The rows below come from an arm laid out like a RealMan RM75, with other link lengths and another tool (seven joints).
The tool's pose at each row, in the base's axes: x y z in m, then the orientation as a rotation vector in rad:
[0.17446 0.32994 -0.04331 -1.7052 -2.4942 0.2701]
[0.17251 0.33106 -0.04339 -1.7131 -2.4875 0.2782]
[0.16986 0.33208 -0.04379 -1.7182 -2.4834 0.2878]
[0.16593 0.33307 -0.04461 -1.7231 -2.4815 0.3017]
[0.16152 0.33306 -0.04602 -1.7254 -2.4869 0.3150]
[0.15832 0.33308 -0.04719 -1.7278 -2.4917 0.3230]
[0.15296 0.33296 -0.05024 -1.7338 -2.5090 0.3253]
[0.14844 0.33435 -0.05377 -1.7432 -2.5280 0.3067]
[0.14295 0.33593 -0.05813 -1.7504 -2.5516 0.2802]
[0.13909 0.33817 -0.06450 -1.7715 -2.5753 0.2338]
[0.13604 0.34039 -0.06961 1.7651 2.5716 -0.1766]
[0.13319 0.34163 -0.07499 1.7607 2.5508 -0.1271]
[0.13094 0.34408 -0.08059 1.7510 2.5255 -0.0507]
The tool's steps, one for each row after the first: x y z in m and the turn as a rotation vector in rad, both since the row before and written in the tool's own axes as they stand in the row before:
[0.00175 -0.00137 0.00035 0.0047 -0.0020 0.0070]
[0.00191 -0.00198 0.00081 0.0050 -0.0034 0.0047]
[0.00233 -0.00308 0.00148 0.0060 -0.0068 0.0041]
[0.00158 -0.00372 0.00225 0.0028 -0.0106 0.0004]
[0.00119 -0.00266 0.00177 0.0005 -0.0078 0.0004]
[0.00193 -0.00425 0.00403 -0.0099 -0.0150 -0.0013]
[0.00313 -0.00291 0.00408 -0.0218 -0.0081 -0.0005]
[0.00374 -0.00366 0.00493 -0.0272 -0.0072 -0.0032]
[0.00395 -0.00171 0.00648 -0.0413 -0.0047 0.0045]
[0.00357 -0.00141 0.00506 -0.0438 0.0002 -0.0003]
[0.00260 -0.00177 0.00536 -0.0379 -0.0003 0.0068]
[0.00352 -0.00099 0.00539 -0.0563 0.0045 0.0063]

